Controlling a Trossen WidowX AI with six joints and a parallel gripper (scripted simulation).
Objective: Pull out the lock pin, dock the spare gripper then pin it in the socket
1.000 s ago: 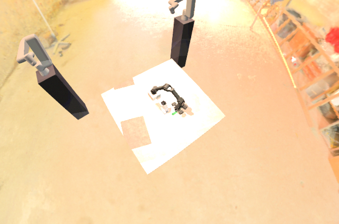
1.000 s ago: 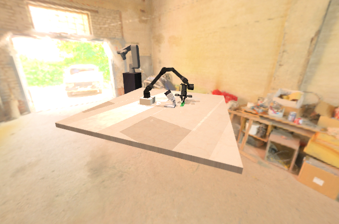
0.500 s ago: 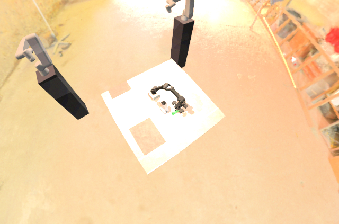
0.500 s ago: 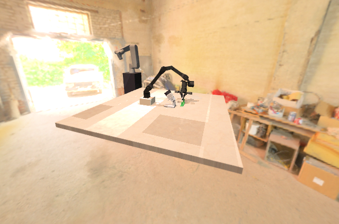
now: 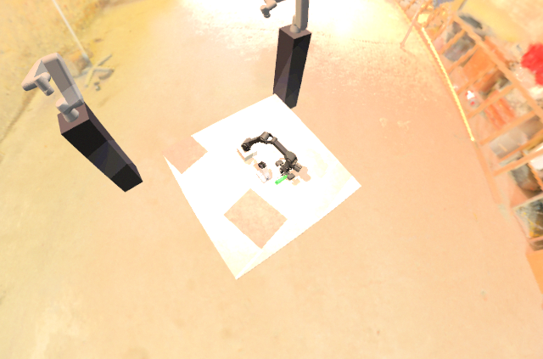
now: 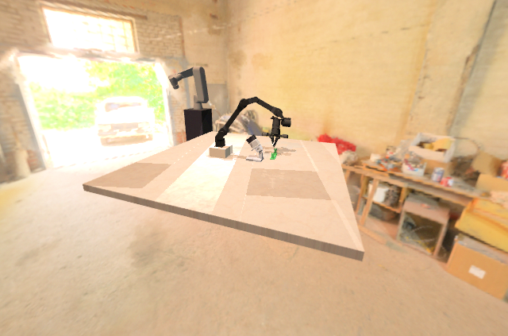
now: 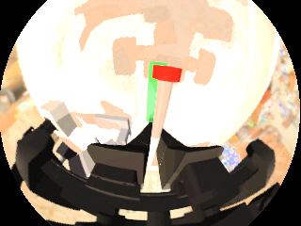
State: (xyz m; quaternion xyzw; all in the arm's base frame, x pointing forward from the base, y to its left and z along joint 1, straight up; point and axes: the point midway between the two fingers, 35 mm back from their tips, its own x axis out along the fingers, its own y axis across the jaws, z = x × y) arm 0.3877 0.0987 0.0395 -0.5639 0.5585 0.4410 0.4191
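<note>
Right now my gripper tip is 50 mm above the green strip and 10 mm to the right of it. From my gripper tip the other things lie so: grey mount: 100 mm to the right, 100 mm behind, 20 mm below; then spare gripper: 120 mm behind, 100 mm to the right, 40 mm above.
</note>
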